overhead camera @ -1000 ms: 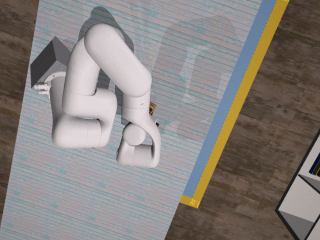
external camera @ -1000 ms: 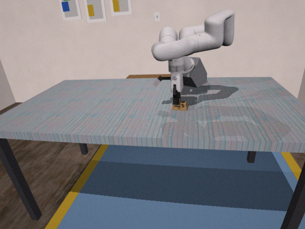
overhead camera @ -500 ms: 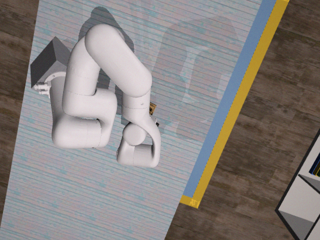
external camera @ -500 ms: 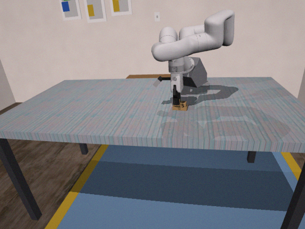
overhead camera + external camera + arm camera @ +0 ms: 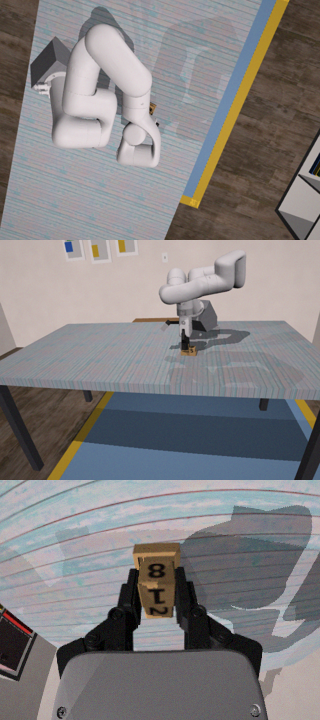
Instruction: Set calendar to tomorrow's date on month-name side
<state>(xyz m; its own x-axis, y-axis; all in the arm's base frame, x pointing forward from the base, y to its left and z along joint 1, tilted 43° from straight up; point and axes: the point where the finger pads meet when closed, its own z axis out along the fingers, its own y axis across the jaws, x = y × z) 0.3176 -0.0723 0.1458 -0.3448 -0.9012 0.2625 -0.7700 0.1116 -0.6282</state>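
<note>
Right now my hand is 1 cm above the wooden digit cube. From my hand the other things lie so: wooden calendar tray: 1 cm ahead, 2 cm to the left, 4 cm below.
</note>
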